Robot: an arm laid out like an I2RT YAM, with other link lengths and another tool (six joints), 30 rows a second.
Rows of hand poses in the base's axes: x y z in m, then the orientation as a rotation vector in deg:
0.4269, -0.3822, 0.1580, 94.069, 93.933, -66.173
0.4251, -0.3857, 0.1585, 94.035, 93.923, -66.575
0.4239, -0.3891, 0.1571, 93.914, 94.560, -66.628
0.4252, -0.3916, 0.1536, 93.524, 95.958, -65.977
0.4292, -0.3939, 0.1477, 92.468, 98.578, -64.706
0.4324, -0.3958, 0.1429, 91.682, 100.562, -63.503
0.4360, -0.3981, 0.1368, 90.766, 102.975, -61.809
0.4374, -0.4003, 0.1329, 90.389, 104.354, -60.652
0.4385, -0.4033, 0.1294, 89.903, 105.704, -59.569
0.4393, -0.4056, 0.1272, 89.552, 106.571, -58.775
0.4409, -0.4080, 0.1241, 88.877, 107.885, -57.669
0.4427, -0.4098, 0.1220, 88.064, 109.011, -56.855
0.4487, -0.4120, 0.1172, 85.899, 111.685, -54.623
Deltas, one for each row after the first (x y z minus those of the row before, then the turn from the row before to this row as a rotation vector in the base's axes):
-0.0018, -0.0035, 0.0005, -0.115, 0.267, -0.124
-0.0012, -0.0034, -0.0014, 0.333, 0.367, 0.206
0.0013, -0.0025, -0.0035, 0.844, 0.291, 0.805
0.0040, -0.0023, -0.0059, 1.448, 0.531, 1.725
0.0032, -0.0019, -0.0048, 1.183, 0.264, 1.359
0.0036, -0.0023, -0.0061, 1.543, 0.199, 1.678
0.0014, -0.0022, -0.0039, 1.019, 0.012, 0.907
0.0011, -0.0030, -0.0035, 0.935, 0.050, 0.944
0.0008, -0.0023, -0.0022, 0.617, -0.027, 0.659
0.0016, -0.0024, -0.0031, 0.846, 0.023, 1.060
0.0018, -0.0018, -0.0021, 0.581, 0.100, 1.024
0.0060, -0.0022, -0.0048, 1.409, 0.073, 2.661

